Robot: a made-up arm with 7 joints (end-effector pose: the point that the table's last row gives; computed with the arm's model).
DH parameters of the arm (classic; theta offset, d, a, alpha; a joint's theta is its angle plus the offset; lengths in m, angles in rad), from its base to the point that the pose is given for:
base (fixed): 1.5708 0.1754 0 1.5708
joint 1: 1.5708 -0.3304 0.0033 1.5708
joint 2: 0.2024 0 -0.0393 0
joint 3: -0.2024 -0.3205 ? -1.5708
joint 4: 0 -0.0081 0.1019 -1.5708
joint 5: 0 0.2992 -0.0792 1.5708
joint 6: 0 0.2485 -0.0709 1.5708
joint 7: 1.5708 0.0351 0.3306 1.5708
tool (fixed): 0 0.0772 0 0
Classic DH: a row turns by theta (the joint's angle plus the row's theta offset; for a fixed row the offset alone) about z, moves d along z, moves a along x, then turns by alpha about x.
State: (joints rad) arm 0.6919 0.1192 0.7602 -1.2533 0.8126 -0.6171 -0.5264
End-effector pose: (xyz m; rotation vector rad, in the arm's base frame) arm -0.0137 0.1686 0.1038 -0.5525 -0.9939 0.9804
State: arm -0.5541 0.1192 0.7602 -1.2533 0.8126 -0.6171 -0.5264
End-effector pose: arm -0.0137 -0.0140 -0.0073 -1.5608 -0.2645 1.5477
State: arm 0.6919 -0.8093 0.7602 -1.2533 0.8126 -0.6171 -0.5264
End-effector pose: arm -0.0078 -0.0356 0.3503 -1.1633 -1.3404 0.2360
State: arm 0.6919 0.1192 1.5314 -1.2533 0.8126 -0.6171 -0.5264
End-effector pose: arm -0.1966 0.2918 -0.0448 0.0107 -0.5942 1.4713
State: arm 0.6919 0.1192 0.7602 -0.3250 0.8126 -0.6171 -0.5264
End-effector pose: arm 0.1373 -0.2328 -0.0664 -0.0768 -0.6186 0.2660
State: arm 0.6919 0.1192 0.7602 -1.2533 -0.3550 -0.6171 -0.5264
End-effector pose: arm -0.0384 -0.0700 -0.3883 -0.9181 0.2037 1.1731
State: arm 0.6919 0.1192 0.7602 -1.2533 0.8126 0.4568 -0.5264
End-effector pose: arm 0.0904 0.0698 0.1939 0.4707 -0.5376 0.8299
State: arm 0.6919 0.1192 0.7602 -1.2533 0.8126 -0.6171 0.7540
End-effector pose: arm 0.2834 0.0395 -0.1402 -0.9823 0.1568 0.4356
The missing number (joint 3, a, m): -0.1477
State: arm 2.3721 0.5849 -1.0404 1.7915 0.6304 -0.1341 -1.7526
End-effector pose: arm -0.1724 0.6924 0.0918 -0.7163 -0.8779 2.2031
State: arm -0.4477 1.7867 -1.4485 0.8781 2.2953 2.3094 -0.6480
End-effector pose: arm -0.5833 -0.9744 0.5848 2.0166 -1.8111 1.4638
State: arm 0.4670 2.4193 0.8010 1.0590 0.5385 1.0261 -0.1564
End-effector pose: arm -0.8140 -0.8684 0.1036 -0.0885 1.7342 -1.8416
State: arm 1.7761 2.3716 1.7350 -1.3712 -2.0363 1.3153 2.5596
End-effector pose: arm -0.1683 0.0267 0.0021 -2.1292 0.7744 -1.6942
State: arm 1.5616 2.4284 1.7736 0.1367 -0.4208 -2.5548 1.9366
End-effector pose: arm -0.4955 -0.2791 -0.7239 1.1500 1.9433 -1.8713
